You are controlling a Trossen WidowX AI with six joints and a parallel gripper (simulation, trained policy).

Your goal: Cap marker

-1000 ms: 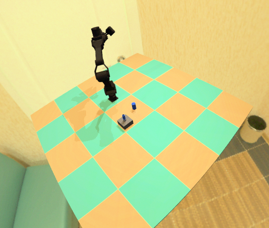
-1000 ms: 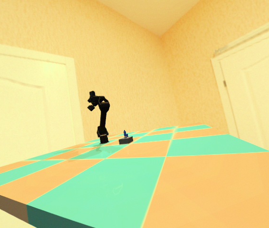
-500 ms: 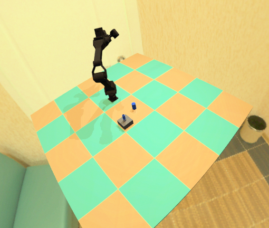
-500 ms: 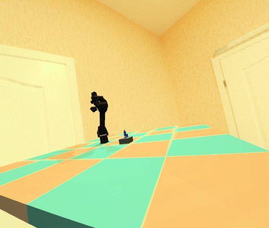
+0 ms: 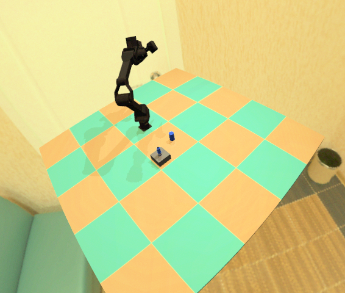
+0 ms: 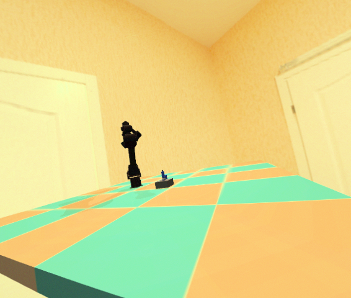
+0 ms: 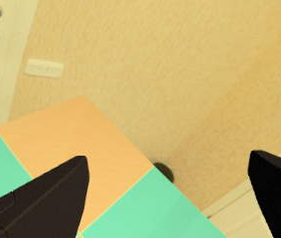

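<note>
The blue cap lies 380 mm ahead of my gripper tip, 330 mm below it and 210 mm to the right of it. Also, from my gripper tip: dark grey holder block (450 mm ahead, 350 mm to the right, 340 mm below).
</note>
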